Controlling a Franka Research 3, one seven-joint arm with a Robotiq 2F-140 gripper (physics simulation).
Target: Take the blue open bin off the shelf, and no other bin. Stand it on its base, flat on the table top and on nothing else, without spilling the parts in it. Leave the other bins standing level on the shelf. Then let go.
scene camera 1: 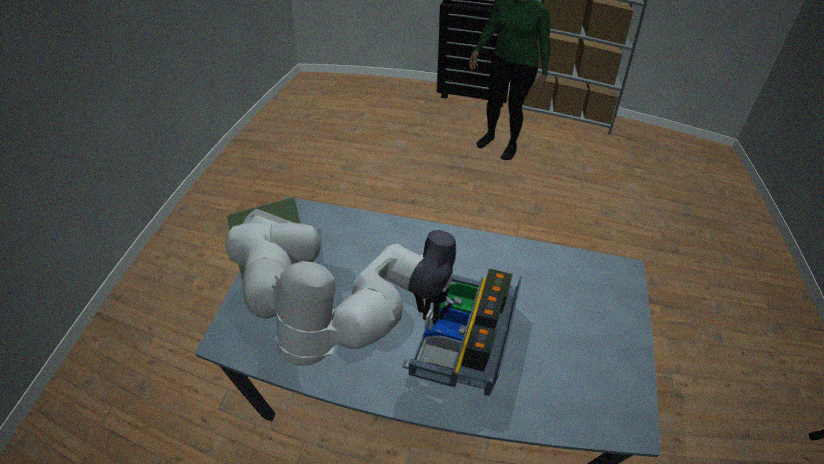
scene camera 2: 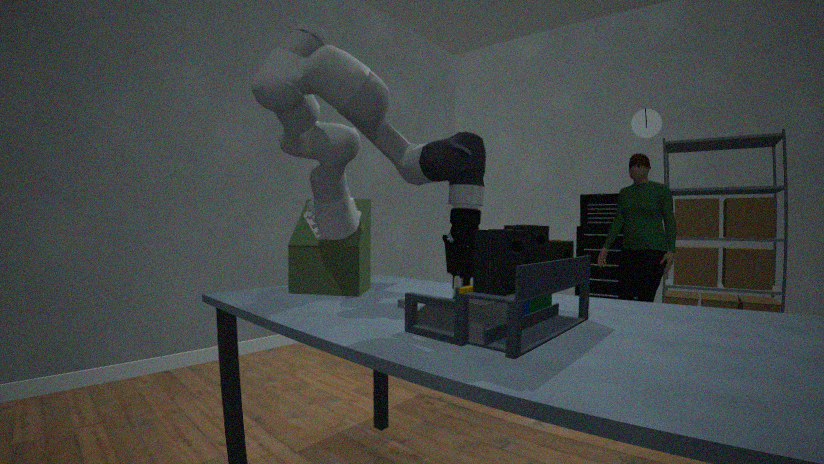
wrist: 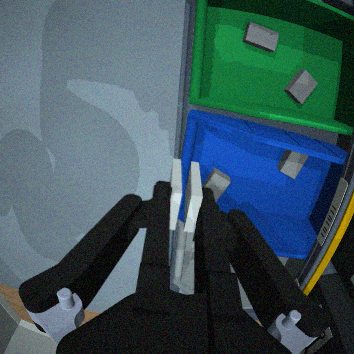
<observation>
In view: the gripper (scene camera 2: 459, 304), a blue bin (scene camera 1: 452, 321), a green bin (wrist: 226, 73) and a grey bin (wrist: 183, 277).
The blue bin is seen too in the wrist view (wrist: 288, 213). The gripper shows as well in scene camera 1 (scene camera 1: 429, 325) and in the wrist view (wrist: 182, 174).
</observation>
